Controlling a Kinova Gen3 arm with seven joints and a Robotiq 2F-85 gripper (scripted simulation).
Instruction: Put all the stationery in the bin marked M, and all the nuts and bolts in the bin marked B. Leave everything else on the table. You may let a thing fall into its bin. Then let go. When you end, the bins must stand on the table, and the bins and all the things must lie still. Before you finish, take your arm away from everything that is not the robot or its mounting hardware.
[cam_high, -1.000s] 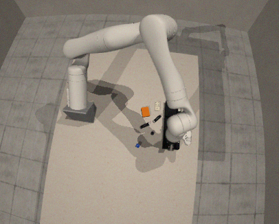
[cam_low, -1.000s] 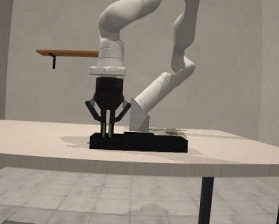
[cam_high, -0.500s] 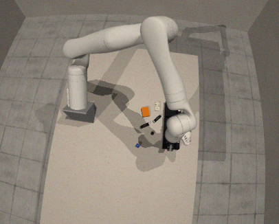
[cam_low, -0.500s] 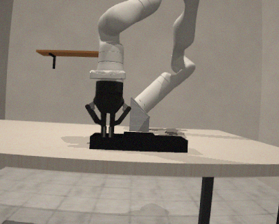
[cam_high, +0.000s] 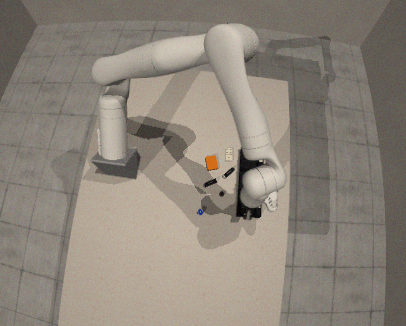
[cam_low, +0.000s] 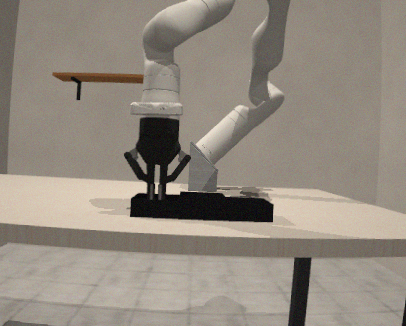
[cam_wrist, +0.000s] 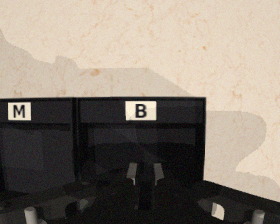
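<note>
Now: the black bin row 90 mm to the left of my hand and 20 mm below it. The rest, counted from my hand: small blue piece: 140 mm behind, 60 mm to the right, 30 mm below; then dark hex nut: 90 mm behind, 20 mm to the left, 30 mm below; then orange block: 150 mm behind, 130 mm to the left, 30 mm below.
</note>
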